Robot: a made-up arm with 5 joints.
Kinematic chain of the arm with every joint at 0, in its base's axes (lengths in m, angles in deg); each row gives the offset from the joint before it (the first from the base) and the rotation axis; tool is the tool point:
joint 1: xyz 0 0 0.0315 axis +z
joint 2: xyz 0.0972 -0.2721 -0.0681 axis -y
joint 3: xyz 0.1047 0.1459 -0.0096 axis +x
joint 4: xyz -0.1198 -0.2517 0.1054 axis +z
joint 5: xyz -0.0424 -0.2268 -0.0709 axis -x
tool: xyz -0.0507 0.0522 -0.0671
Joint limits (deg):
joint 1: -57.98..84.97
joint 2: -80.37..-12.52
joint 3: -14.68..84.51
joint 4: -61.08..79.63
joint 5: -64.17..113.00
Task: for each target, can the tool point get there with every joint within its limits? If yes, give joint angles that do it. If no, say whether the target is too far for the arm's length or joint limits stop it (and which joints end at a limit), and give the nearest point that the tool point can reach.
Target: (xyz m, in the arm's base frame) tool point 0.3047 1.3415 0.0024
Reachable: no: too far | nearest point 0.5409 0.3421 -0.0276 | short by 1.027 m
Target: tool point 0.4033 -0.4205 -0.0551
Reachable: yes | joints 49.29 -56.19 9.96 10.44 22.20
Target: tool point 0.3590 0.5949 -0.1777
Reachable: no: joint limits stop it (at a limit: joint 1, joint 3, joint 4, joint 5) | nearest point 0.5401 0.3324 -0.1119 | short by 0.326 m
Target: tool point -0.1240 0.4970 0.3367
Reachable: no: joint limits stop it (at a limit: joint 1, joint 2, joint 3) | nearest point -0.2852 0.2165 0.1691 | short by 0.364 m
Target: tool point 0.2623 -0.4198 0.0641
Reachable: yes | joints 37.96 -48.24 0.50 -25.84 -1.73
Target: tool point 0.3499 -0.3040 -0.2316
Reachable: yes | joints 56.79 -53.33 36.18 58.44 -33.13
